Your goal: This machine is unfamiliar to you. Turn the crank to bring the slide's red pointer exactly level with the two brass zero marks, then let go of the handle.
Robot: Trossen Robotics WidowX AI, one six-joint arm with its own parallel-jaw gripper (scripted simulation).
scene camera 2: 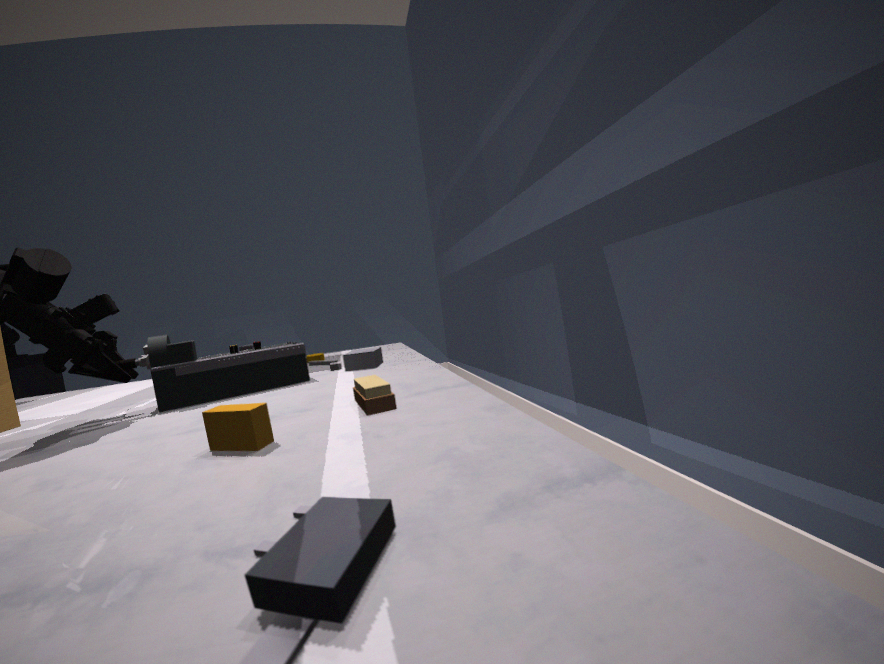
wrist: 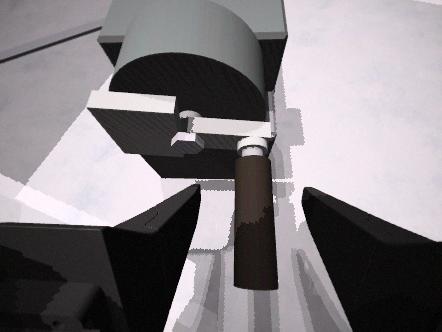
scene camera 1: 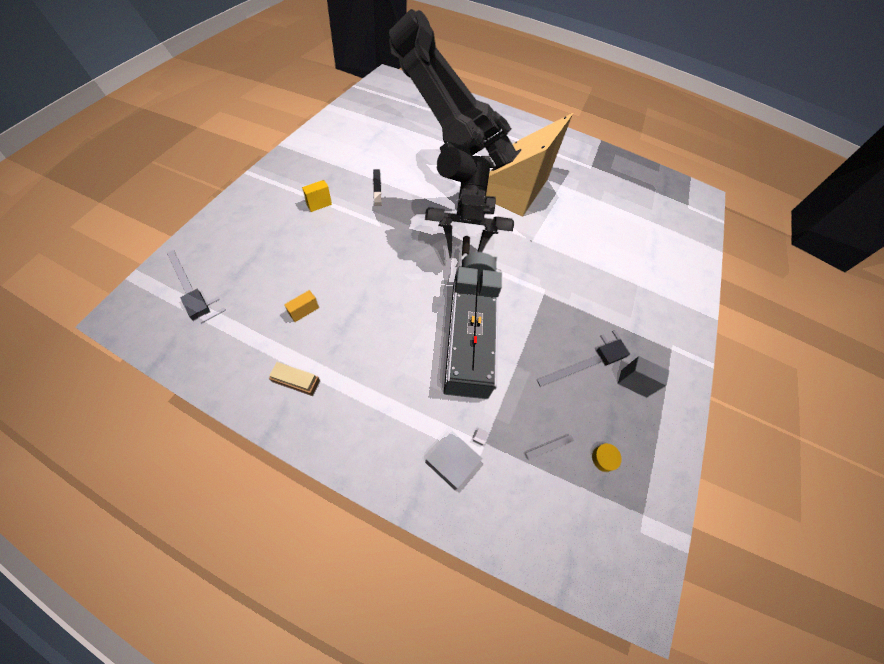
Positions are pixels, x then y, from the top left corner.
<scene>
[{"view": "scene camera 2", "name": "my gripper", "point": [133, 378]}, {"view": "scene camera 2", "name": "tan block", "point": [373, 395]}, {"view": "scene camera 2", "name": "grey block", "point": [364, 359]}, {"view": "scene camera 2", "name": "machine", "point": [180, 379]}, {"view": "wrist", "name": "my gripper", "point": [250, 193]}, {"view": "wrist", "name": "machine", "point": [221, 66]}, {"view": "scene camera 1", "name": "my gripper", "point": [463, 259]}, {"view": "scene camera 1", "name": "tan block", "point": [281, 374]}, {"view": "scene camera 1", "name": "grey block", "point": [453, 460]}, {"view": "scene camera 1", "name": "grey block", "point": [643, 377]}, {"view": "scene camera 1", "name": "machine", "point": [471, 371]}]
</scene>
